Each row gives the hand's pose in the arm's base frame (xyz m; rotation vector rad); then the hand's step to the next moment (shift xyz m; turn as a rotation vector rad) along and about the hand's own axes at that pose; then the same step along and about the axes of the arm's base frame.
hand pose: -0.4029 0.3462 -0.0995 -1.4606 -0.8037 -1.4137
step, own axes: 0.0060 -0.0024 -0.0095 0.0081 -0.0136 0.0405
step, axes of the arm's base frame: -0.0051 -0.0087 0.0055 0.0040 0.0411 0.0136
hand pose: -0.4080 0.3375 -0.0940 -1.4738 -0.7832 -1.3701
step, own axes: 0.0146 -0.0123 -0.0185 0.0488 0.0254 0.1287
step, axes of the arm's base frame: -0.0156 -0.0149 0.0155 0.0793 0.1033 0.0514
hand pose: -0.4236 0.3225 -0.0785 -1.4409 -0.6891 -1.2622
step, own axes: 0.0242 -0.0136 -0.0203 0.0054 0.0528 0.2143
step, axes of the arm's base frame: -0.0123 -0.0202 0.0250 0.1205 0.1847 0.0109
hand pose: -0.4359 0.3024 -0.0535 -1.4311 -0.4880 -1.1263
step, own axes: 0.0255 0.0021 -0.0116 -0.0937 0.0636 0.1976
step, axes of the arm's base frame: 0.0090 -0.0191 0.0185 0.0795 0.1977 -0.0805
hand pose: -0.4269 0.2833 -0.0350 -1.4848 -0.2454 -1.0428
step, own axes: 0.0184 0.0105 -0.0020 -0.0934 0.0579 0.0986
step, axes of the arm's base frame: 0.0168 -0.0118 0.0055 0.0311 0.1118 -0.0913
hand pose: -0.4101 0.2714 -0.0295 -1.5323 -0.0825 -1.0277
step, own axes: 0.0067 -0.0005 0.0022 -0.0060 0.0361 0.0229
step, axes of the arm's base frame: 0.0049 -0.0013 0.0049 0.0299 0.0122 -0.0287
